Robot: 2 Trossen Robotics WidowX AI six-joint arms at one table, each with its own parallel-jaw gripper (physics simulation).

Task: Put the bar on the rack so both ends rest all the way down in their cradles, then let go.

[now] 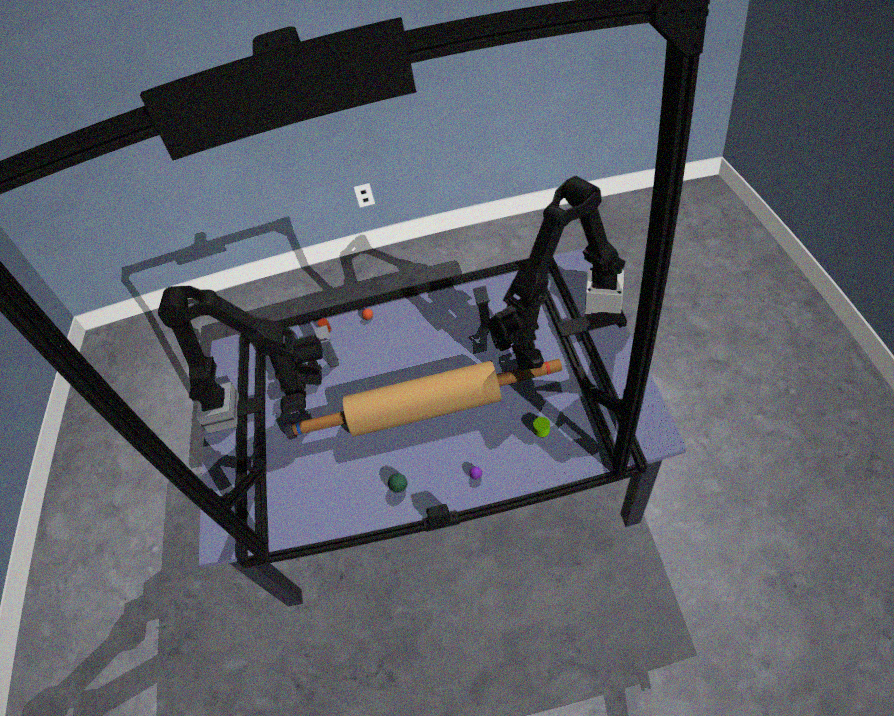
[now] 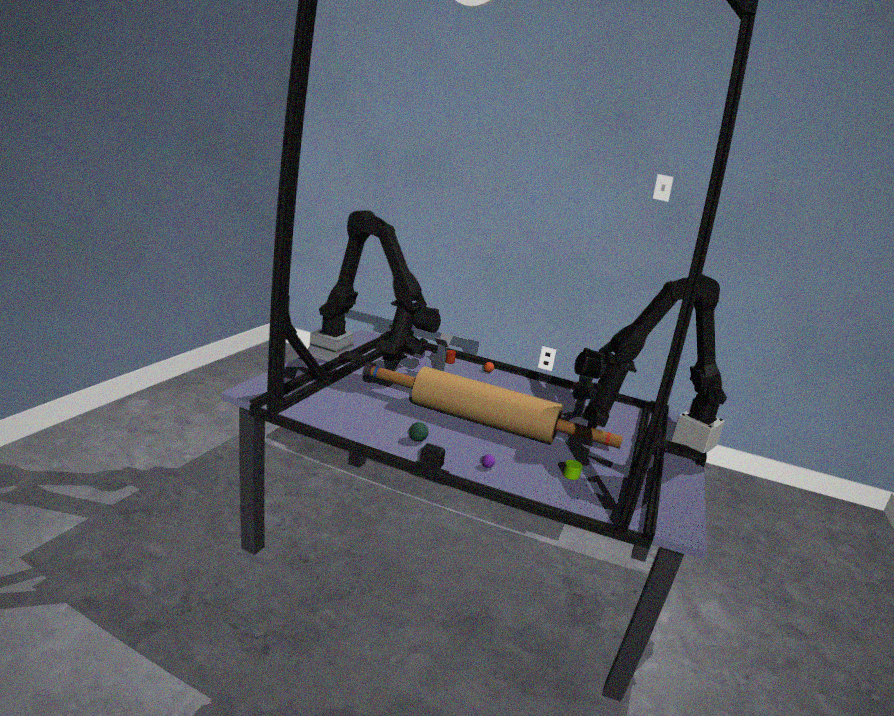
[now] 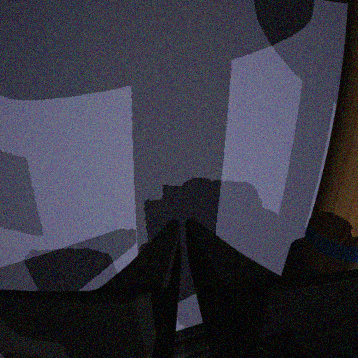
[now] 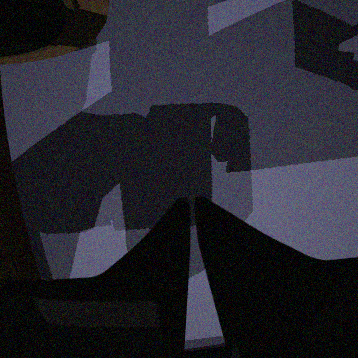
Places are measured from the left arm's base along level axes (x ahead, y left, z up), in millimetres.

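Pixels of known places: left gripper, fingertip midpoint: (image 1: 303, 412) (image 3: 182, 226); right gripper, fingertip midpoint: (image 1: 517, 357) (image 4: 190, 205); left arm's base at its link origin: (image 1: 213, 399) (image 2: 332, 332); right arm's base at its link origin: (image 1: 605, 280) (image 2: 702, 417).
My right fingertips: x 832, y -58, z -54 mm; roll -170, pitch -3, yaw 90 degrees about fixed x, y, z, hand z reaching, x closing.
Ahead of a thing's pixels: the offset from my right fingertips to its top centre.
The tan bar (image 1: 417, 399) (image 2: 485, 402) (image 3: 345, 190) has a thick body, thin handles, a blue band at its left end and a red band at its right. It lies crosswise, low over the table. My left gripper (image 1: 292, 426) (image 2: 390, 363) (image 3: 182, 226) is shut and empty beside the blue-banded end. My right gripper (image 1: 529, 362) (image 2: 595, 423) (image 4: 190, 205) is shut at the right handle; its fingertips meet with no bar visible between them. A grey upright @[dx -496, dy +151, dz +104 mm] (image 1: 322, 333) (image 2: 440, 354), seemingly part of the rack, stands behind the bar. The other cradle is unclear.
A dark green ball @[dx -365, dy -281, dz +23 mm] (image 1: 397, 482) (image 2: 418, 431), a purple ball @[dx -180, dy -298, dz +7 mm] (image 1: 476, 472) (image 2: 488, 461) and a lime cylinder @[dx +2, dy -219, dz +7 mm] (image 1: 541, 426) (image 2: 572, 469) are in front of the bar. An orange ball @[dx -380, dy +293, dz +11 mm] (image 1: 367, 313) (image 2: 488, 366) and a red cylinder @[dx -513, dy +287, dz +14 mm] (image 2: 449, 356) are behind. A black frame surrounds the table.
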